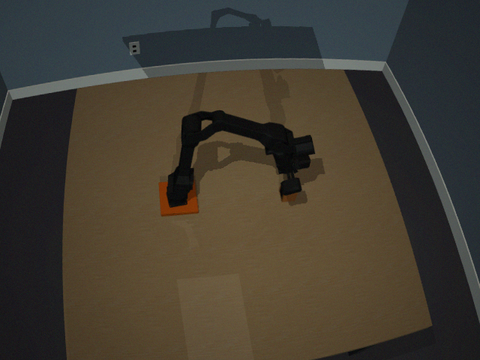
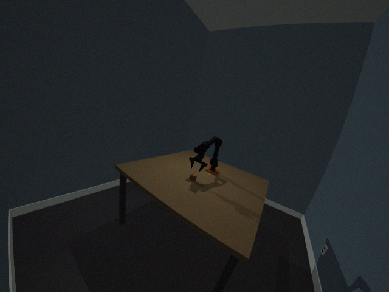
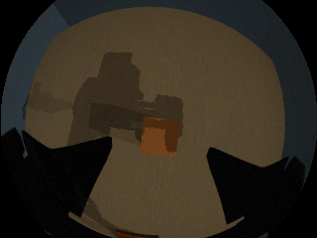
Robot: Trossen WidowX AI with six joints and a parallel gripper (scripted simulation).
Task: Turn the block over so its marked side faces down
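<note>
My gripper tip is now 1 cm past the orange block and 8 cm above it.
</note>
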